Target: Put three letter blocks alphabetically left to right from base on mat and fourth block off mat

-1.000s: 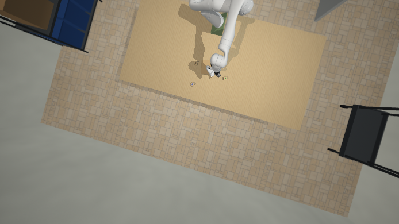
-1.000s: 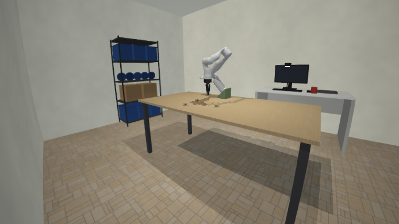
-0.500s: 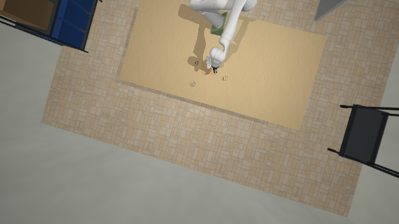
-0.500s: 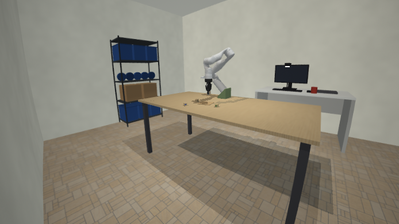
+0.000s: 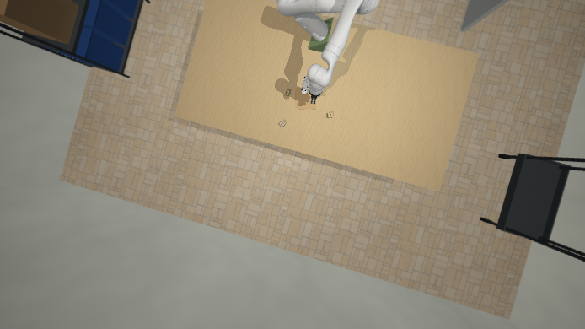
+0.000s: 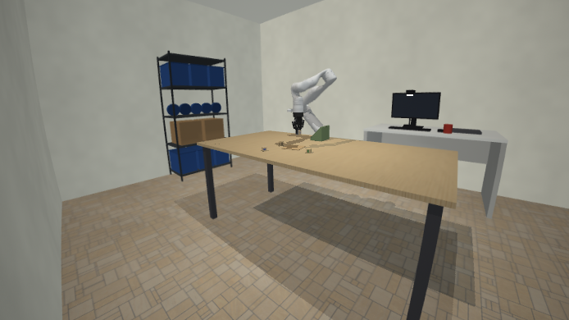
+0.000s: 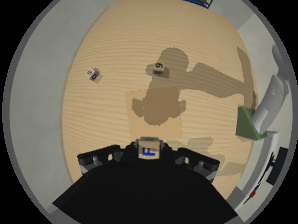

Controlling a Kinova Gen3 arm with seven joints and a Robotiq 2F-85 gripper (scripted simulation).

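Now: hand 12 cm above the tan mat, 5 cm to the left of it and 1 cm past it. Also, from my hand: green-marked block (13 cm to the left, 11 cm below, 7 cm ahead).
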